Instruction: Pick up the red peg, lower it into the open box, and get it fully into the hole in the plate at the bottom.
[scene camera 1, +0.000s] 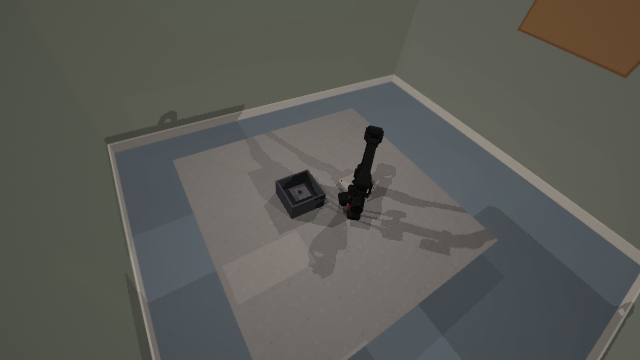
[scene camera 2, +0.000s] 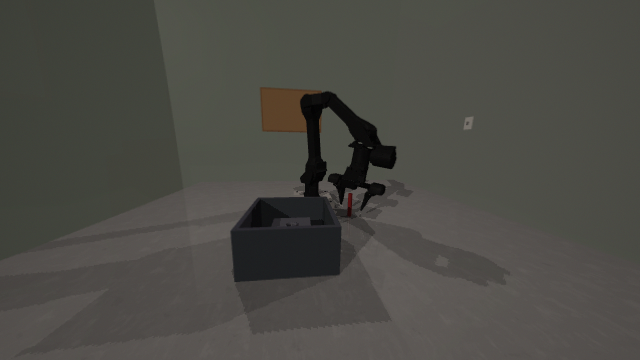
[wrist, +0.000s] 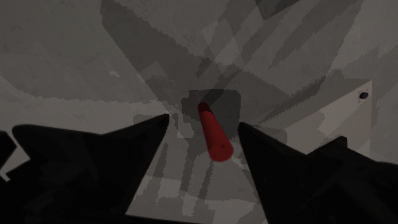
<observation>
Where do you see a red peg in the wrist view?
At 219, 147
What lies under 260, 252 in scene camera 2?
A dark box.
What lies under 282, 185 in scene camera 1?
A dark box.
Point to my gripper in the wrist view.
204, 122
</observation>
